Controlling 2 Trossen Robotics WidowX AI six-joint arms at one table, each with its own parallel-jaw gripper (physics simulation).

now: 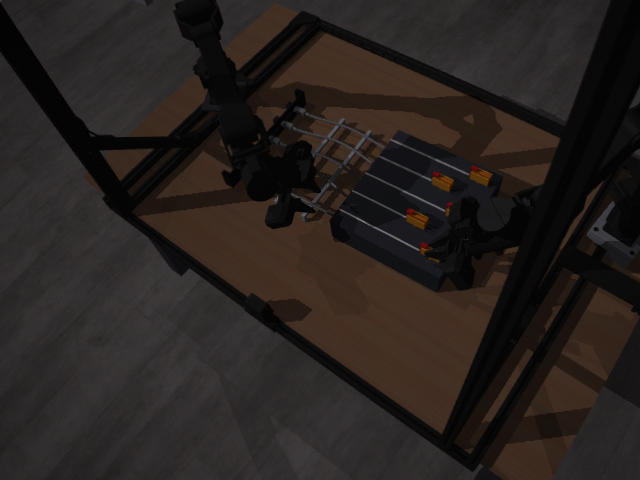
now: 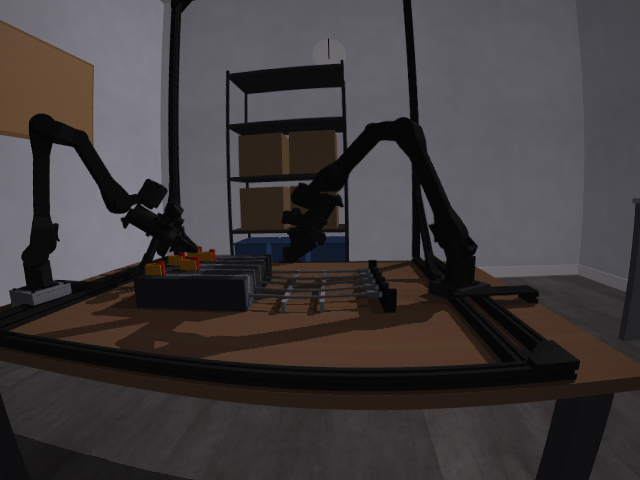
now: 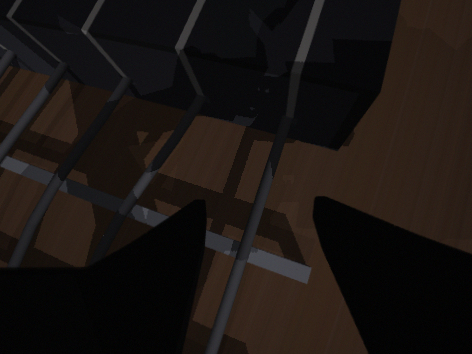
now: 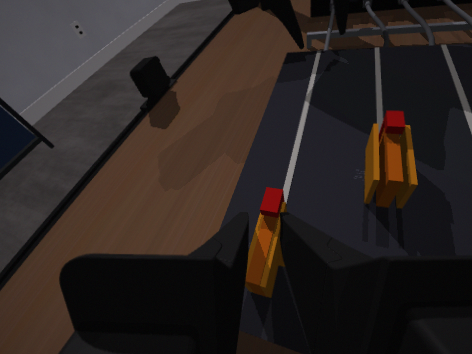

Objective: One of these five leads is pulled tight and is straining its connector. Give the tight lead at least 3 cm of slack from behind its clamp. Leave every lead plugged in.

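Places are measured from the left arm's base along level axes (x ahead, y left, z up), in millimetres.
Where they show: left gripper, fingertip midpoint: (image 1: 317,202) (image 2: 289,262) (image 3: 259,208) (image 4: 322,41); right gripper, fingertip midpoint: (image 1: 426,250) (image 2: 197,250) (image 4: 263,221); left arm's base, origin of the base link: (image 2: 459,282); right arm's base, origin of the base link: (image 1: 623,227) (image 2: 40,286).
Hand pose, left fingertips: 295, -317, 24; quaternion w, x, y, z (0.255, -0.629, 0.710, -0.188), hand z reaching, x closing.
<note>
Things, the pixels of their top centre, and the offset from my left fingertips, as dx, dy, dz. "pt": a spot on its surface instead.
- black connector bar, surface spot: (image 2: 381,283) (image 1: 291,106) pt -109, +274, -7
- dark block, middle of its top: (image 1: 417,197) (image 2: 209,265) +209, +19, +15
- orange clamp, middle of its top: (image 4: 264,237) (image 1: 431,250) +244, -114, +39
- block's edge, surface spot: (image 4: 301,126) (image 1: 386,233) pt +154, -71, +16
- lead, surface spot: (image 3: 241,253) pt -18, +12, -24
- small black block, surface spot: (image 4: 149,75) (image 1: 266,303) pt -63, -236, -9
Five grey leads run from a black connector bar (image 1: 290,116) (image 2: 381,283) over two grey cross bars (image 1: 353,152) (image 3: 277,264) onto a dark block (image 1: 390,264) (image 2: 191,290) (image 4: 340,147). Orange clamps with red tabs (image 1: 443,181) (image 4: 390,165) stand on the block. My right gripper (image 1: 434,254) (image 2: 181,248) (image 4: 263,221) is shut on the orange clamp (image 1: 426,249) (image 4: 264,253) of the lead nearest the block's edge (image 1: 380,230) (image 4: 301,126). This lead (image 3: 241,253) runs straight. My left gripper (image 1: 296,207) (image 2: 294,254) (image 3: 259,208) is open, with one finger on each side of it near the cross bar.
Black frame rails (image 1: 304,343) (image 2: 318,373) edge the wooden table. A small black block (image 1: 258,305) (image 4: 149,75) sits on the rail. A shelf rack (image 2: 229,167) with cardboard boxes stands behind the table.
</note>
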